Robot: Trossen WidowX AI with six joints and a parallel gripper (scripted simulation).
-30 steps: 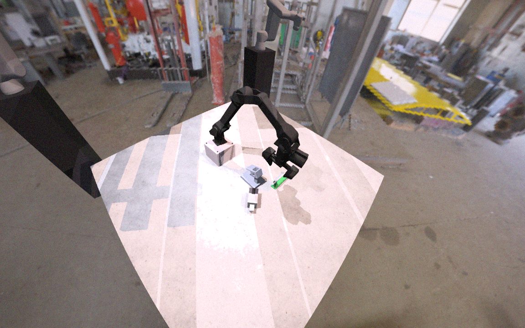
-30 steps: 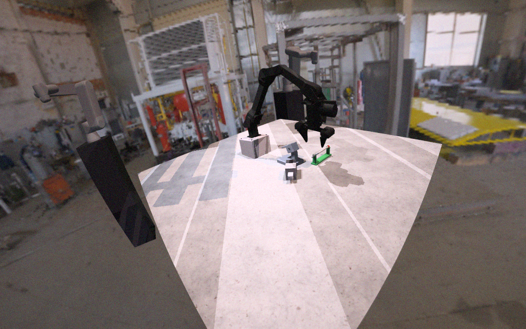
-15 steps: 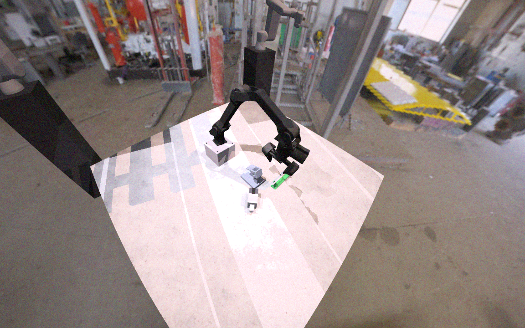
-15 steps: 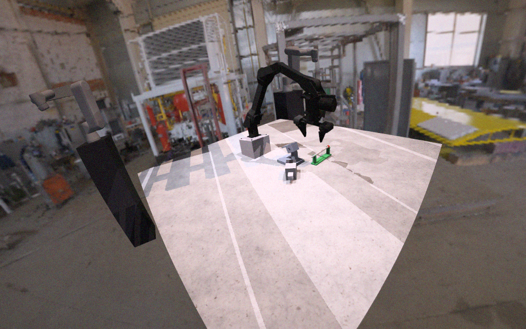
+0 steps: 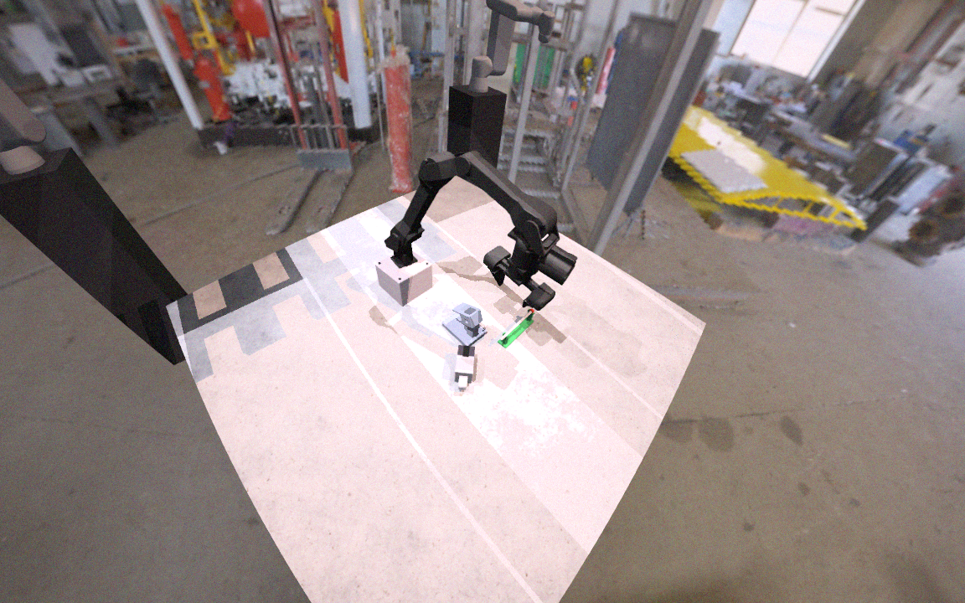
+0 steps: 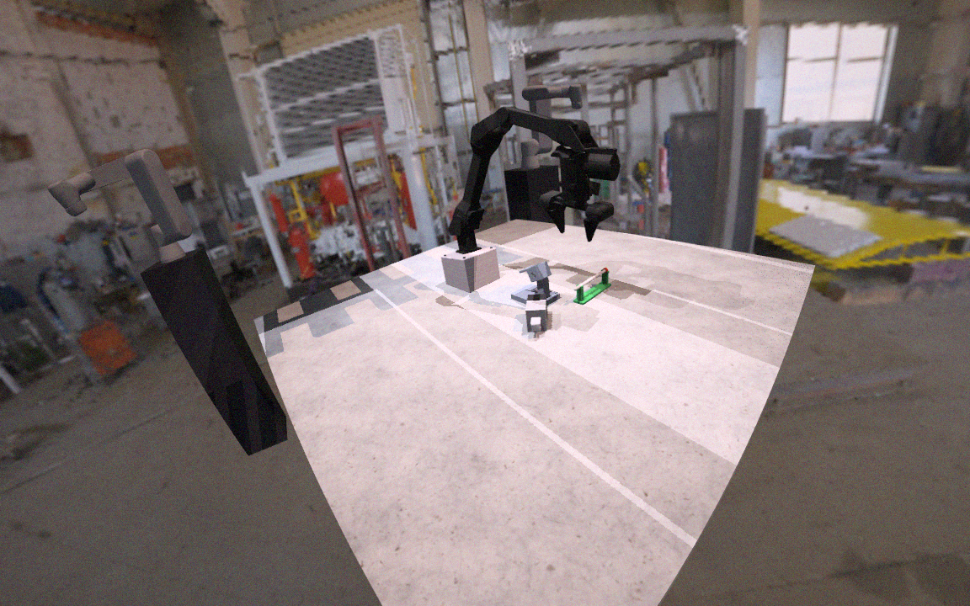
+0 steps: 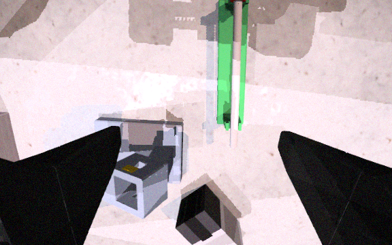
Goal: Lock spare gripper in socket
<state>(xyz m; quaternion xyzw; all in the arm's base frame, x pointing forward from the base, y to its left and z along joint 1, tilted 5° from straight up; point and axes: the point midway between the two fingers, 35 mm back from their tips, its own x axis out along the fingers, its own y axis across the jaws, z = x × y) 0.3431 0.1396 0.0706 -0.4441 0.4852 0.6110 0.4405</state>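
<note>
My gripper tip is 50 mm short of the spare gripper, 180 mm to the left of it and 130 mm above it. The rest, counted from my gripper tip: socket 60 mm behind, 90 mm to the right, 110 mm below; then green stand 20 mm ahead, 40 mm to the left, 140 mm below.
</note>
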